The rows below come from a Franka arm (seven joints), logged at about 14 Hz.
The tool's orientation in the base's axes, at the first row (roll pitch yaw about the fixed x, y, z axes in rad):
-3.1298, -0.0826, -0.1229
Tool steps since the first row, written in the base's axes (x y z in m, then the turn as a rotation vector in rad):
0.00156, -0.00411, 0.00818, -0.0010, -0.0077, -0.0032
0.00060, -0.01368, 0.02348, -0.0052, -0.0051, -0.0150
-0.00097, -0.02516, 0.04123, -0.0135, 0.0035, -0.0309
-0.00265, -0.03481, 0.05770, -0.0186, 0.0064, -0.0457
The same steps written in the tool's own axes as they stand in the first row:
0.00272, 0.00379, -0.00803, -0.0003, 0.0078, 0.0031
0.00420, 0.01323, -0.02337, -0.0058, 0.0059, 0.0145
0.00552, 0.02460, -0.04121, -0.0163, -0.0015, 0.0297
0.00639, 0.03419, -0.05778, -0.0229, -0.0036, 0.0440

